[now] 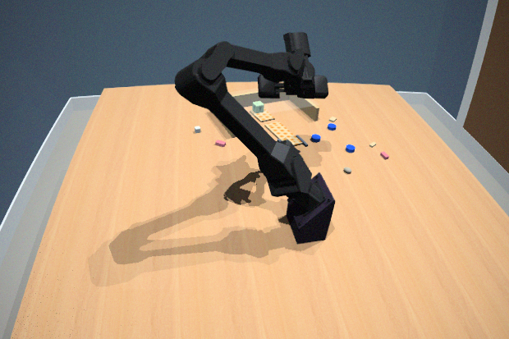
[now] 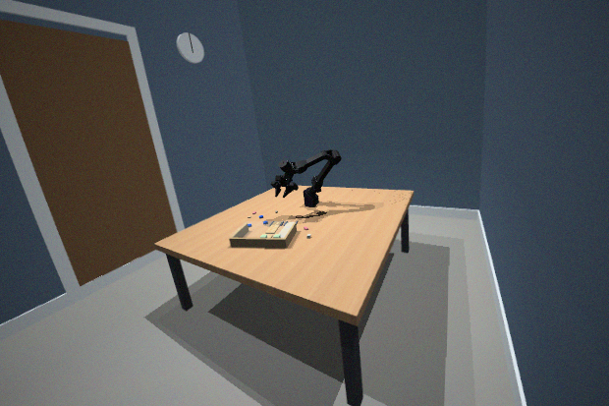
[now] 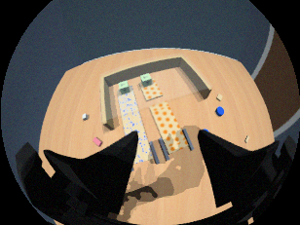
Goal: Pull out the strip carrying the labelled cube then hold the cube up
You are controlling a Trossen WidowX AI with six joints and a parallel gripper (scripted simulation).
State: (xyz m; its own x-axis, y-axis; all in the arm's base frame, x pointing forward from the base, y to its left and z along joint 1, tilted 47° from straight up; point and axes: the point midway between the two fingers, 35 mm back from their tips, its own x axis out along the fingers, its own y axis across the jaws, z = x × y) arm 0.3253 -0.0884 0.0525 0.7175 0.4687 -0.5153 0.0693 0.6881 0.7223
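My gripper tip is 170 mm above the orange-dotted strip, 70 mm short of it and 20 mm to the left of it. From my gripper tip the other things lie so: grey piece (170 mm below, 160 mm to the right, 150 mm behind).
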